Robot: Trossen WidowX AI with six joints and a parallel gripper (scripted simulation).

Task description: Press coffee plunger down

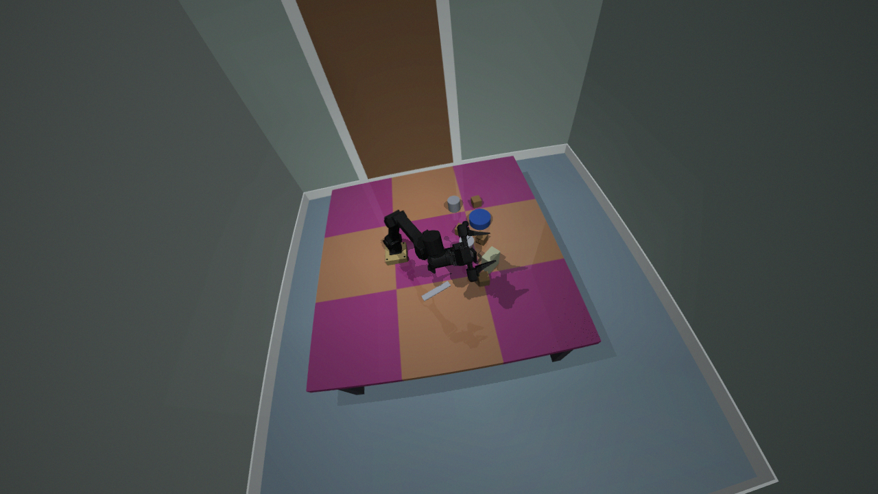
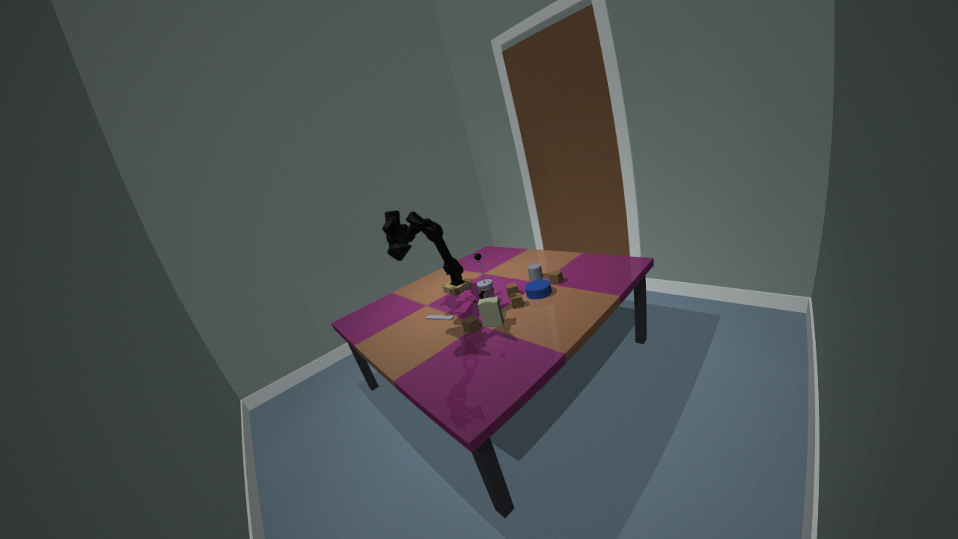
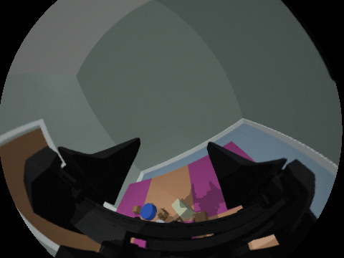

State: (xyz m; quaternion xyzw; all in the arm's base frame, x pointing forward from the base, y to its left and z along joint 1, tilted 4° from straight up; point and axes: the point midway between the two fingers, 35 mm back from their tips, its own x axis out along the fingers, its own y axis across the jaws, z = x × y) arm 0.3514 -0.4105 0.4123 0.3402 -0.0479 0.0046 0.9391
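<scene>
Right now the coffee press is 330 mm below my gripper tip, 260 mm to the left of it and 30 mm behind it. From my gripper tip the other things lie so: grey flat bar 450 mm below, 230 mm behind, 120 mm to the left; then grey cylinder 630 mm to the left, 420 mm below, 40 mm behind; then pale green box 400 mm below, 190 mm to the left, 60 mm ahead.
</scene>
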